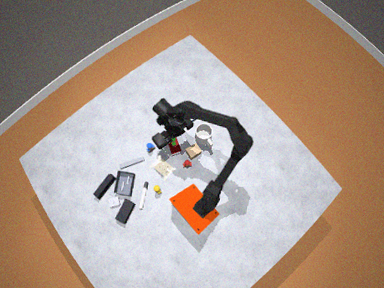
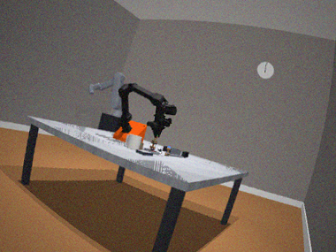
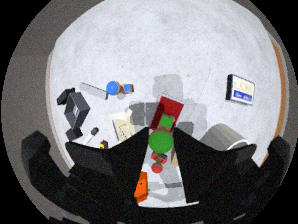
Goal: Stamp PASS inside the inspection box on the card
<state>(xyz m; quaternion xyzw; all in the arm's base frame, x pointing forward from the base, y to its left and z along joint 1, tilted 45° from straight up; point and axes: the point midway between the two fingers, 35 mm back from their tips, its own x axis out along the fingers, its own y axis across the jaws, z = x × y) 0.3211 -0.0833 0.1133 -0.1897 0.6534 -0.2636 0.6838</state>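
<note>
My gripper tip is now 10 cm above the dark red ink pad and 1 cm past it. Also, from my gripper tip: green PASS stamp: 2 cm below, 1 cm behind; brown tile: 10 cm behind, 8 cm below, 5 cm to the right; blue-knobbed stamp: 9 cm to the left, 8 cm below, 6 cm ahead.
</note>
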